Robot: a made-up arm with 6 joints. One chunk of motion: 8 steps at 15 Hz.
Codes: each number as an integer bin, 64 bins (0 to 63) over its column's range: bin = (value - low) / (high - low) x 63, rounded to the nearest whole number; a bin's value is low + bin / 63 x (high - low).
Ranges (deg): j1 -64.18..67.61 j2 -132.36..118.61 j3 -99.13..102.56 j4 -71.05..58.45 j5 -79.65..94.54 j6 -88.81..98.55
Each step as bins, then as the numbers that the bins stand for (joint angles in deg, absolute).
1 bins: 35 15 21 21 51 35
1 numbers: 9.04 -72.61 -31.90 -27.88 61.36 15.28
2 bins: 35 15 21 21 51 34
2 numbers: 9.04 -72.61 -31.90 -27.88 61.36 12.30
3 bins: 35 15 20 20 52 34
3 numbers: 9.04 -72.61 -35.10 -29.94 64.13 12.30
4 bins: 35 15 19 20 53 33
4 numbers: 9.04 -72.61 -38.30 -29.94 66.89 9.33
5 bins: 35 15 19 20 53 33
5 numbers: 9.04 -72.61 -38.30 -29.94 66.89 9.33
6 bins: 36 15 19 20 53 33
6 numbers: 11.13 -72.61 -38.30 -29.94 66.89 9.33
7 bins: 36 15 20 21 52 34
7 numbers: 11.13 -72.61 -35.10 -27.88 64.13 12.30
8 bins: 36 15 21 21 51 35
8 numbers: 11.13 -72.61 -31.90 -27.88 61.36 15.28
